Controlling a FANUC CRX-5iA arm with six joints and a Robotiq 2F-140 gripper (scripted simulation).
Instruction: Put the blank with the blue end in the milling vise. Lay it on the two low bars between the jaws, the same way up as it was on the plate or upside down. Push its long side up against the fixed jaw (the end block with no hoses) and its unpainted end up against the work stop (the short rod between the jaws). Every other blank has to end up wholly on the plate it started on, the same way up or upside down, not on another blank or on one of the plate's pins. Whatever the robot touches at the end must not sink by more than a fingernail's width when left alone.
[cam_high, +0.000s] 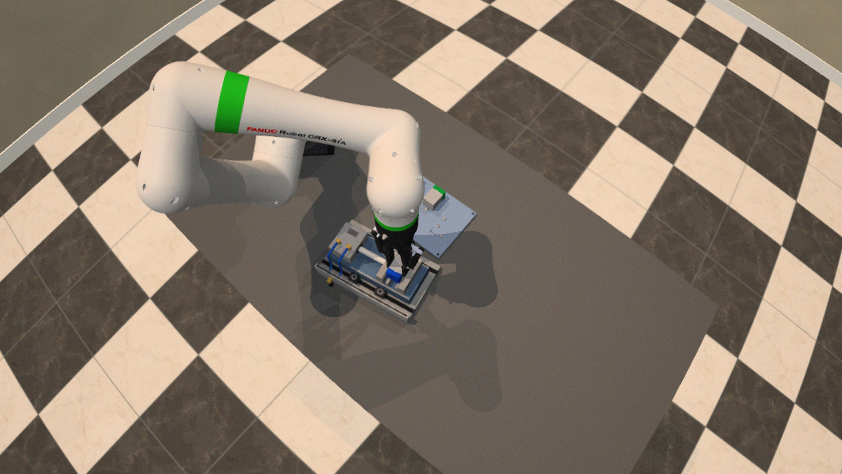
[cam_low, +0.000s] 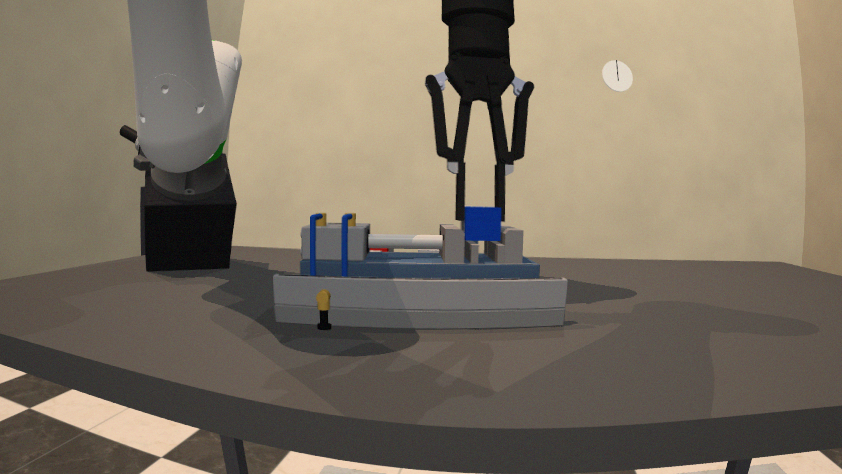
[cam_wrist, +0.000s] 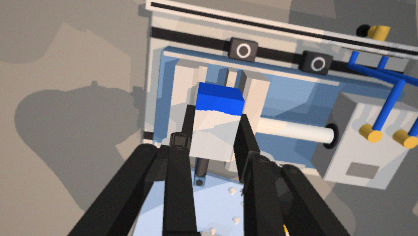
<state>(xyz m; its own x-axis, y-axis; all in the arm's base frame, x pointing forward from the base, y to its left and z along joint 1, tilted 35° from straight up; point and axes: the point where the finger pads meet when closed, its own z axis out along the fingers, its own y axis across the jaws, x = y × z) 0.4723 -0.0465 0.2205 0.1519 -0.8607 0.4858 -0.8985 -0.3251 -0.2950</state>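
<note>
The fixed jaw is 3 cm ahead of my hand, 1 cm to the left of it and 6 cm below it. Round my hand: blue-ended blank 3 cm below; moving jaw 3 cm behind, 6 cm below; work stop 1 cm behind, 5 cm to the left, 5 cm below.
</note>
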